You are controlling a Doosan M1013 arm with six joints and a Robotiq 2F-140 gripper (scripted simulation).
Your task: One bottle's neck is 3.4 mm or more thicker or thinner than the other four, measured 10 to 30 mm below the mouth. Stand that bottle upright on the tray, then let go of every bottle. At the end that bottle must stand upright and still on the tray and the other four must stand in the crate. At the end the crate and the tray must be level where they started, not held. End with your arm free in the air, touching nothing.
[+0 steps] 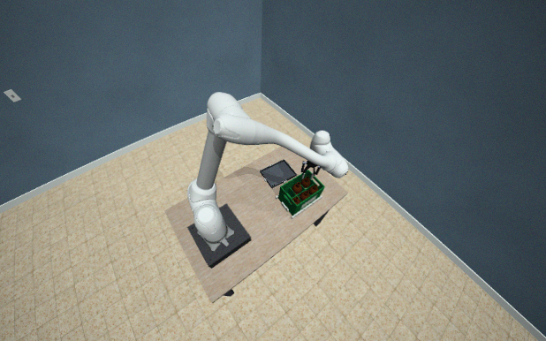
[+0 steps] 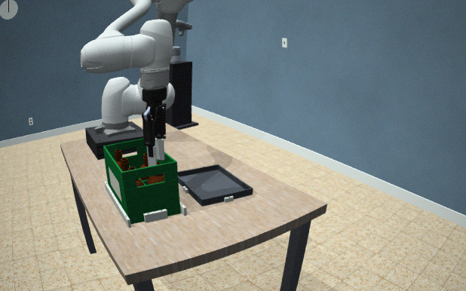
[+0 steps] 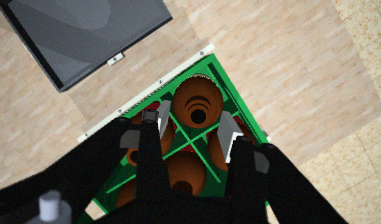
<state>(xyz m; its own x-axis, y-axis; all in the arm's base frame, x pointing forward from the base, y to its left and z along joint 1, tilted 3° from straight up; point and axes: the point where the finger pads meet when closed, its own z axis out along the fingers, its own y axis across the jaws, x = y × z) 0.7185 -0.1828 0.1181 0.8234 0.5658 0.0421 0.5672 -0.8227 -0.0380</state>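
Right now the brown bottle is 10 cm below my hand. Round my hand: dark tray: 3 cm behind, 24 cm to the left, 18 cm below; green crate: 9 cm behind, 3 cm to the right, 11 cm below.
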